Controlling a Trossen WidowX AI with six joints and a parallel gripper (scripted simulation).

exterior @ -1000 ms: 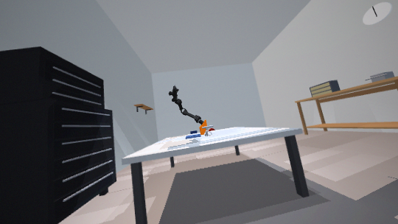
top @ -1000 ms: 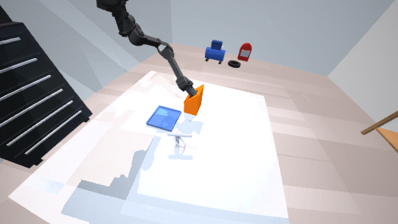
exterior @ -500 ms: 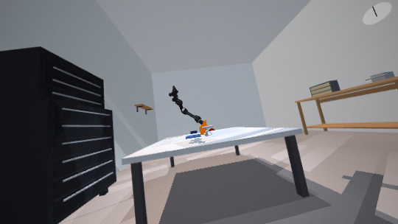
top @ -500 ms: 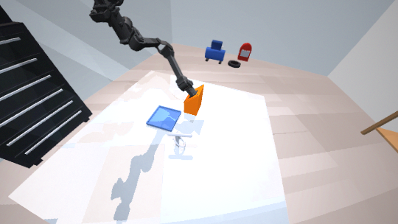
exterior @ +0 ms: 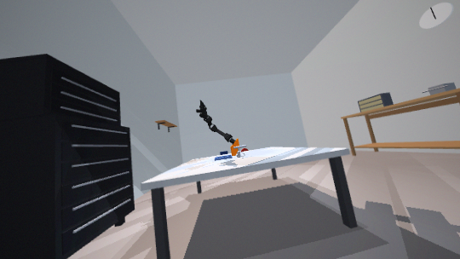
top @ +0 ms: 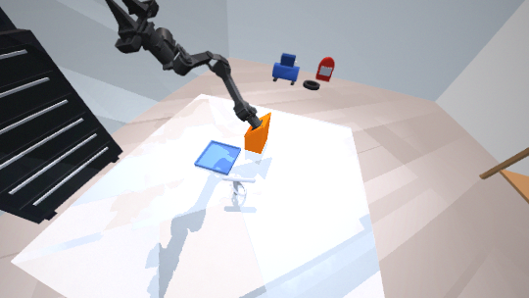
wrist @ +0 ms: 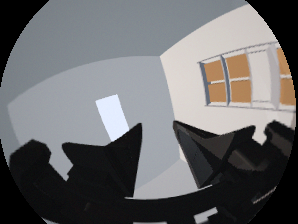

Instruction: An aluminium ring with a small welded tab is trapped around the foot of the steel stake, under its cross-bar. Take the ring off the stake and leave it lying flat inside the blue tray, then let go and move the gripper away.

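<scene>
Now: gripper tip 64 cm above the aluminium ring, 33 cm to the right of it and 7 cm short of it. The rest, counted from my gripper tip: blue tray 66 cm below, 16 cm to the left, 10 cm behind.
</scene>
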